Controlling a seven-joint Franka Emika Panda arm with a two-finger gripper.
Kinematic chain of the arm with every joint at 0, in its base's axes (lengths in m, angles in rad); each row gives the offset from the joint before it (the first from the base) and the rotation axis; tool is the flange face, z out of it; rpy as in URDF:
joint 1: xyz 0 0 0.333 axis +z
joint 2: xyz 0 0 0 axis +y
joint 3: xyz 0 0 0.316 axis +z
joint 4: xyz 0.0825 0 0 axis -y
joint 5: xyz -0.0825 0 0.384 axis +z
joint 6: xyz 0 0 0 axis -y
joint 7: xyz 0.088 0 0 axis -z
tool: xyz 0 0 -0.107 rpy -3.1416 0 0
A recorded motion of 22 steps. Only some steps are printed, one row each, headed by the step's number.
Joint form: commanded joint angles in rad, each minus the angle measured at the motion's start. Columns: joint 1, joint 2, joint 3, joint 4, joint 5, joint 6, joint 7.
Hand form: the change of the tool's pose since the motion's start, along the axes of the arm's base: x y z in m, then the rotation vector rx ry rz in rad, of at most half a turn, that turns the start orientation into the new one. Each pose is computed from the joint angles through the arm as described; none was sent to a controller.
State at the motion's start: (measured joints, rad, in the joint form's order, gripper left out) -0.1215 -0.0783 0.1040 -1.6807 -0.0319 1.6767 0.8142
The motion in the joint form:
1: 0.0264 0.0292 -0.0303 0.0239 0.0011 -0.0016 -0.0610
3: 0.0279 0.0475 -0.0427 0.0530 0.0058 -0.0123 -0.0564
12: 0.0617 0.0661 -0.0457 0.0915 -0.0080 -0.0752 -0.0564
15: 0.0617 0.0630 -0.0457 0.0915 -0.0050 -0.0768 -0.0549
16: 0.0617 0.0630 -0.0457 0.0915 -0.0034 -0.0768 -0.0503
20: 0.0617 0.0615 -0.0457 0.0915 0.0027 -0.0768 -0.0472
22: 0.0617 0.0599 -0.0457 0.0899 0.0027 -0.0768 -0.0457
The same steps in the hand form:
1: 0.0089 -0.0034 -0.0044 0.0015 0.0088 0.0570
3: 0.0138 -0.0096 -0.0015 0.0082 0.0081 0.0412
12: 0.0141 0.0056 0.0009 -0.0029 0.0516 0.0698
15: 0.0130 0.0059 0.0024 -0.0001 0.0500 0.0683
16: 0.0130 0.0061 0.0024 0.0018 0.0497 0.0638
20: 0.0126 0.0068 0.0032 0.0079 0.0479 0.0608
22: 0.0120 0.0068 0.0034 0.0079 0.0479 0.0593

